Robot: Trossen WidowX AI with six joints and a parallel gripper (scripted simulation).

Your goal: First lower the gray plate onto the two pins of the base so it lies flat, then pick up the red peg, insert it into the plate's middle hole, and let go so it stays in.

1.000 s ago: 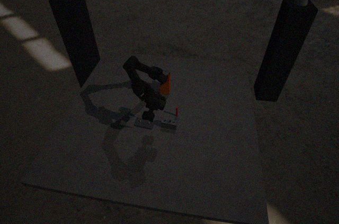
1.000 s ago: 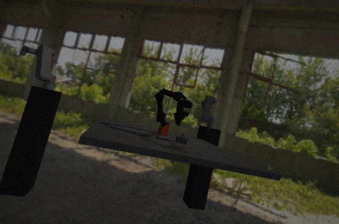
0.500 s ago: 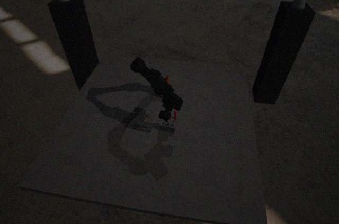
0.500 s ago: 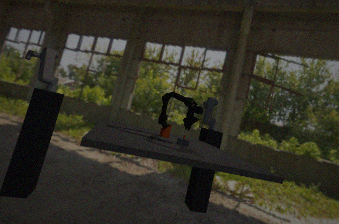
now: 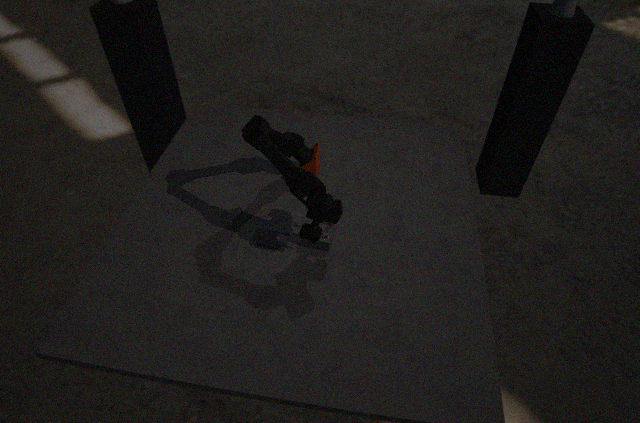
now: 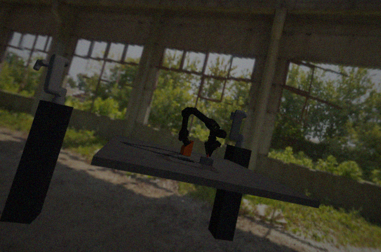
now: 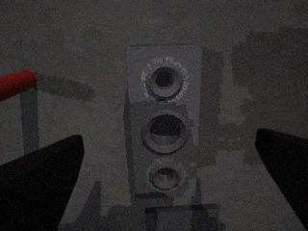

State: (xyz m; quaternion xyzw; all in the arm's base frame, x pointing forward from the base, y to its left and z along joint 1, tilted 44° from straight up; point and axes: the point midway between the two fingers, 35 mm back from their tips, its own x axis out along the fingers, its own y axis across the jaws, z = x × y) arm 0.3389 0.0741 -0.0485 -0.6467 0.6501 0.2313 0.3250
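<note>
The gray plate is 30 mm below my gripper tip. The rest, counted from my gripper tip: base: 170 mm to the right, 60 mm below; red peg: 100 mm behind, 40 mm to the left, 30 mm below.
</note>
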